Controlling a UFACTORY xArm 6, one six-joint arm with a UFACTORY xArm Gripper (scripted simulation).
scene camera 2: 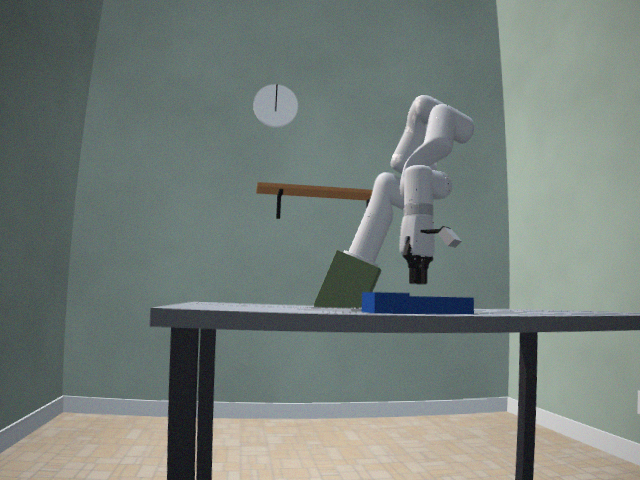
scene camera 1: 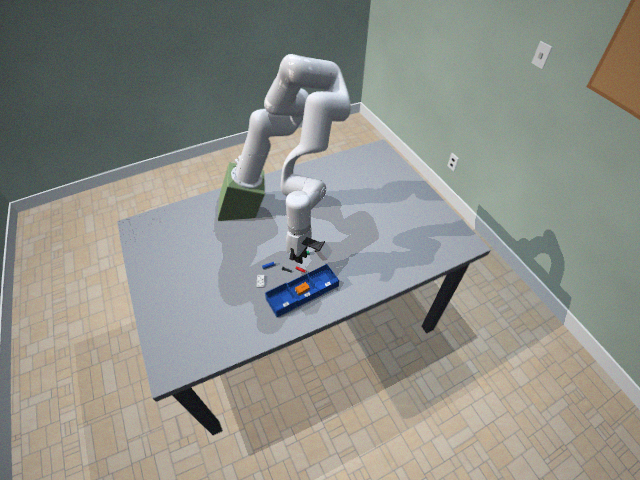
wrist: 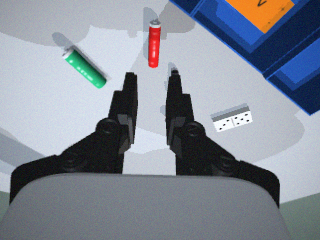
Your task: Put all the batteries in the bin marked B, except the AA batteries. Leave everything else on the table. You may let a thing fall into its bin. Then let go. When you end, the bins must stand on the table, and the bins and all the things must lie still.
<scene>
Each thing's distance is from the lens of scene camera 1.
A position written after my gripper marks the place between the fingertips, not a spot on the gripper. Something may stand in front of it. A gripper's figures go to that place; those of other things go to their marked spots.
my gripper [scene camera 1: 300, 259]: 136 cm
blue double bin [scene camera 1: 283, 299]: 135 cm
</scene>
